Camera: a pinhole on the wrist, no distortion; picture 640 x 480 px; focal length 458.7 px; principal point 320.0 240.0 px. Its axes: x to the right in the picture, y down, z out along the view. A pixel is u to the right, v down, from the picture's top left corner.
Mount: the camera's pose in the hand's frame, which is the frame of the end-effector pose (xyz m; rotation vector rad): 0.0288 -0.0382 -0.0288 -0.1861 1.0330 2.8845
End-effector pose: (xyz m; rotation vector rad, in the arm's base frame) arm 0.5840 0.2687 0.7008 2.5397 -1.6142 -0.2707
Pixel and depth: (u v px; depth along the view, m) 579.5 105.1 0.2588
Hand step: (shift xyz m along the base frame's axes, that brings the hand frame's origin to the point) -0.2433 0.0380 -0.0509
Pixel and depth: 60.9 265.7 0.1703
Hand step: -0.0344 -0.1237 -0.1156
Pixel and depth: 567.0 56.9 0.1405
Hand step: -0.1142 0.0066 -0.0090
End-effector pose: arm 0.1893 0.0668 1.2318 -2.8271 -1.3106 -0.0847
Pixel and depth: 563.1 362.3 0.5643
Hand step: -0.0354 -0.3715 -0.4757
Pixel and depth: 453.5 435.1 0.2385
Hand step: -0.0102 -0.0697 -0.2120
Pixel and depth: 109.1 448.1 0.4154
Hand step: 0.1780 0.0928 -0.4238
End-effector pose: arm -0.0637 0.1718 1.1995 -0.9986 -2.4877 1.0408
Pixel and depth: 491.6 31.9 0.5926
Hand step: 0.3223 0.0135 -0.5458
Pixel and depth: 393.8 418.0 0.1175
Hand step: -0.0365 -0.0485 -0.0629
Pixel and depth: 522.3 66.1 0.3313
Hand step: 0.1715 -0.0183 -0.2798
